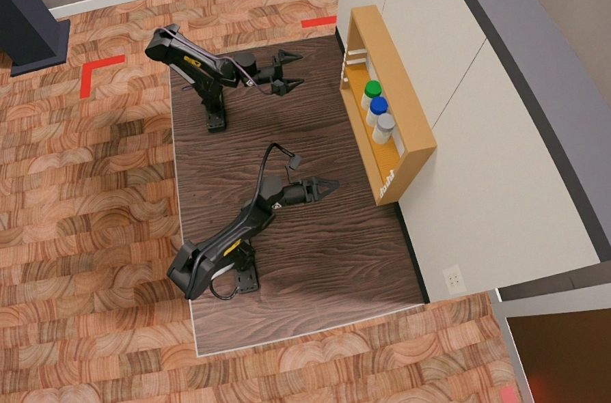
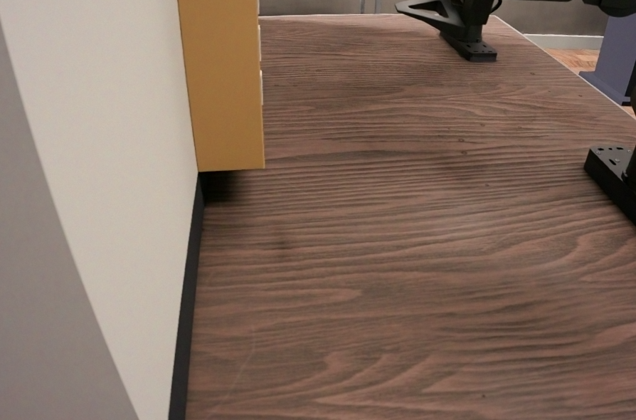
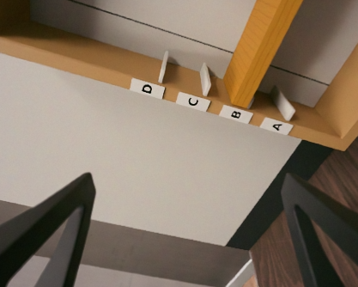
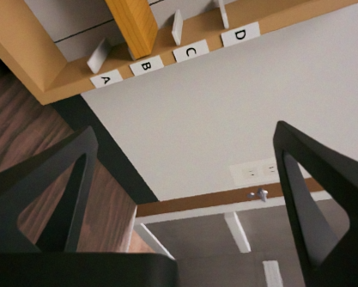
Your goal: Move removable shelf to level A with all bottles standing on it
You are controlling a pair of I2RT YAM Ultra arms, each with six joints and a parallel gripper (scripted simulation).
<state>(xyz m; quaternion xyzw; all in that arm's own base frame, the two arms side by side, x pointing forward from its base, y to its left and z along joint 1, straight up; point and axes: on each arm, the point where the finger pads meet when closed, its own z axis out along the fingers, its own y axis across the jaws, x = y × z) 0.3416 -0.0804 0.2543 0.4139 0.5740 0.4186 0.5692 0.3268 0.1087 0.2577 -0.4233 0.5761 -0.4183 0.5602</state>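
Right now my right hand is 200 mm short of the grey-capped bottle and 140 mm to the right of it. Round my right hand: orange wall rack: 210 mm ahead, 210 mm to the left, 10 mm above; then blue-capped bottle: 200 mm ahead, 200 mm to the left; then removable shelf: 210 mm ahead, 210 mm to the left, 60 mm below.
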